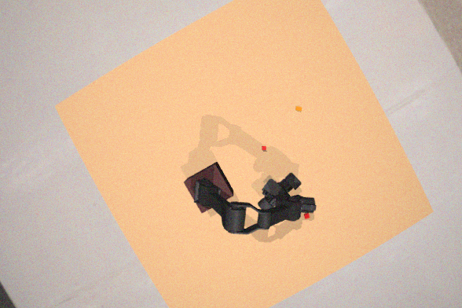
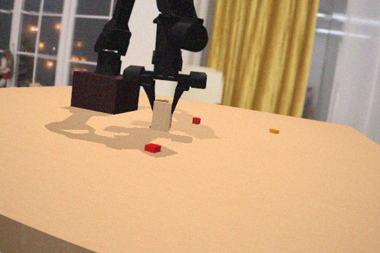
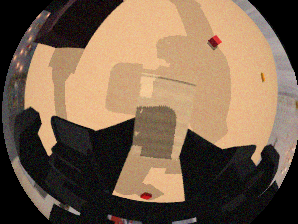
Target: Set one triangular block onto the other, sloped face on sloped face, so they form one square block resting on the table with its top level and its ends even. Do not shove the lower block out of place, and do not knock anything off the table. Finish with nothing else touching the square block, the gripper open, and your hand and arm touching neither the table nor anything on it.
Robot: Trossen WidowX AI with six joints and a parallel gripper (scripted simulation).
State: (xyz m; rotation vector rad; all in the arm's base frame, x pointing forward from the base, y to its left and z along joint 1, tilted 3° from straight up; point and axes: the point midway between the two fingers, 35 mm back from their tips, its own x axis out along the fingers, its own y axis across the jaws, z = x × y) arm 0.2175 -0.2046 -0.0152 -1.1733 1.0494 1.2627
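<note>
My gripper tip is 10 mm to the left of the tan triangular block and 10 mm below it. Round my gripper tip: small orange cube 300 mm ahead, 180 mm to the left, 30 mm below.
</note>
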